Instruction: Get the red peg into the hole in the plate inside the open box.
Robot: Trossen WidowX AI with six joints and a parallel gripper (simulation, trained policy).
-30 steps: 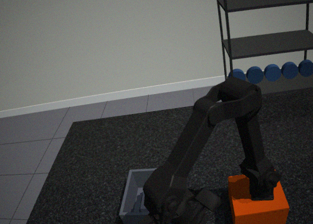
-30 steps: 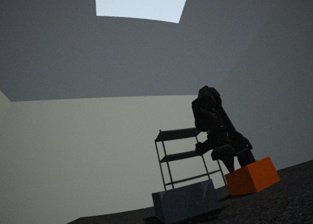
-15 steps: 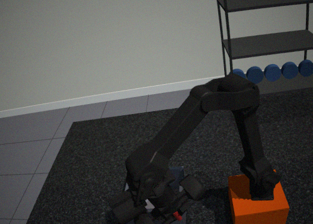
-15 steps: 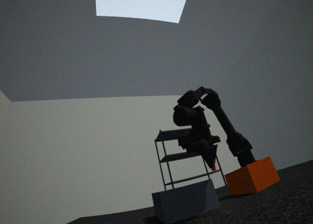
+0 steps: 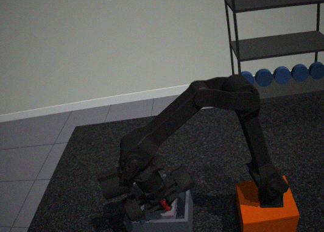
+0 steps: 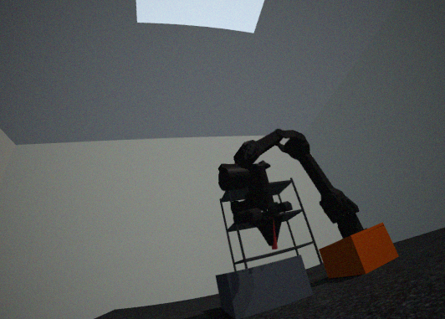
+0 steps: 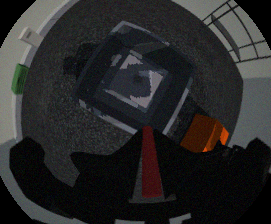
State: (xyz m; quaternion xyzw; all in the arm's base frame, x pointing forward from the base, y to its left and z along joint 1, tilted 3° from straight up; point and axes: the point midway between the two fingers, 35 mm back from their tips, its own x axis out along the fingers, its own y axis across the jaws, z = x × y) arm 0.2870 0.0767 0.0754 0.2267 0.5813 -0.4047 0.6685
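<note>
My gripper tip is 50 mm short of the pale plate, 60 mm to the left of it and 90 mm above it. The rest, counted from my gripper tip: grey box (50 mm ahead, 60 mm to the right, 110 mm below); then red peg (10 mm to the left, 30 mm above).
</note>
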